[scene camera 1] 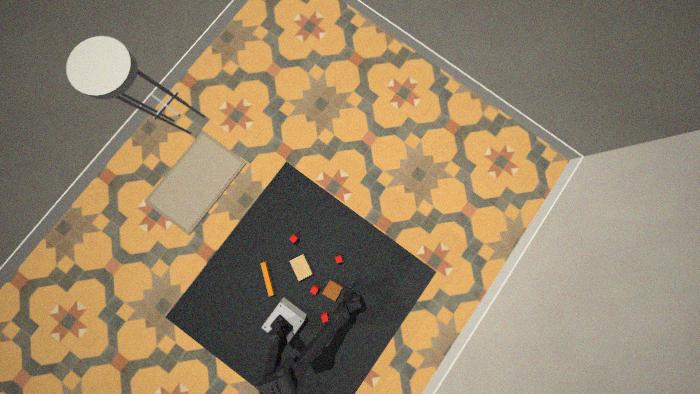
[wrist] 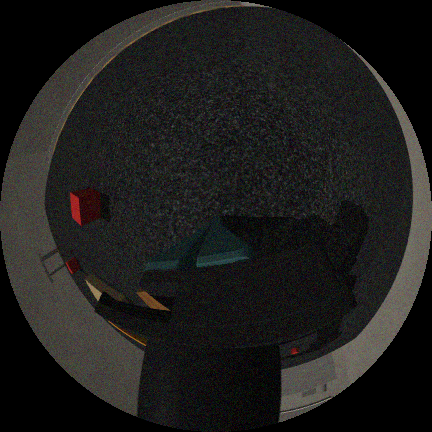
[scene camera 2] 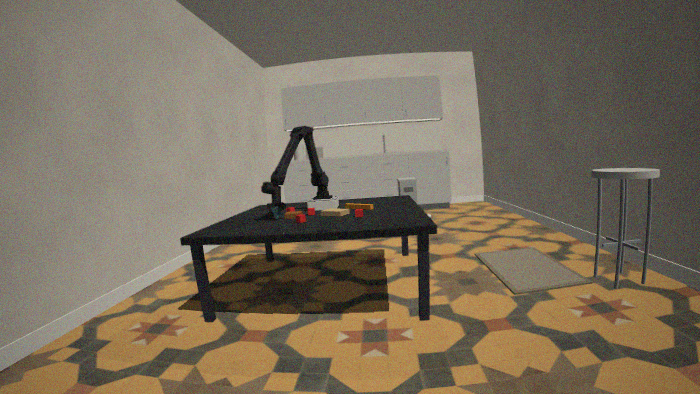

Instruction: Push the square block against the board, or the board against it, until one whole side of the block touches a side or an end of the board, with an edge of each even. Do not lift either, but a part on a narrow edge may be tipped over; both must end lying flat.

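Frame: origin at the arm's base, x ahead, y left, z up, level; metres.
Seen in the pictures: gripper, fingertip midpoint: (scene camera 1: 351,285) (wrist: 218,222) (scene camera 2: 276,219); arm's base at its link origin: (scene camera 1: 282,325) (scene camera 2: 323,198).
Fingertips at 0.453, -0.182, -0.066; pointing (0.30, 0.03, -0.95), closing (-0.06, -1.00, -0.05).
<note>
Pixels of each thing's top centre, then the offset from my fingertips to it, as dx, dy, dz. Level surfaces: height alone.
- square block at its top centre: (wrist: 182,315) (scene camera 2: 293,212) (scene camera 1: 332,290) -0.100, +0.077, +0.026
- tan rectangular board at its top centre: (wrist: 106,303) (scene camera 2: 334,209) (scene camera 1: 300,267) -0.126, +0.334, +0.026
- red cube at its top centre: (scene camera 2: 311,208) (scene camera 1: 314,290) -0.174, +0.170, +0.036
- orange bar at its top centre: (wrist: 128,335) (scene camera 2: 358,204) (scene camera 1: 267,279) -0.327, +0.452, +0.028
- black table at its surface level: dz -0.004
The square block (scene camera 1: 332,290) (scene camera 2: 293,215) (wrist: 152,301) is brown and lies flat. The tan rectangular board (scene camera 1: 300,267) (scene camera 2: 335,212) (wrist: 94,291) lies flat, apart from the block, up and left of it in scene camera 1. My gripper (scene camera 1: 352,288) (scene camera 2: 274,217) (wrist: 218,222) is shut and empty. It points down, low near the table top, beside the block on the side away from the board. The arm hides part of the block in the wrist view, so I cannot tell whether the fingertips touch it.
A red cube (scene camera 1: 314,290) (scene camera 2: 311,211) lies by the block, towards the orange bar (scene camera 1: 267,279) (scene camera 2: 359,206). Other red cubes are at the upper right (scene camera 1: 339,259), beyond the board (scene camera 1: 294,239) and near the arm (scene camera 1: 325,317). The white arm base (scene camera 1: 296,309) stands on the black table (scene camera 1: 240,260).
</note>
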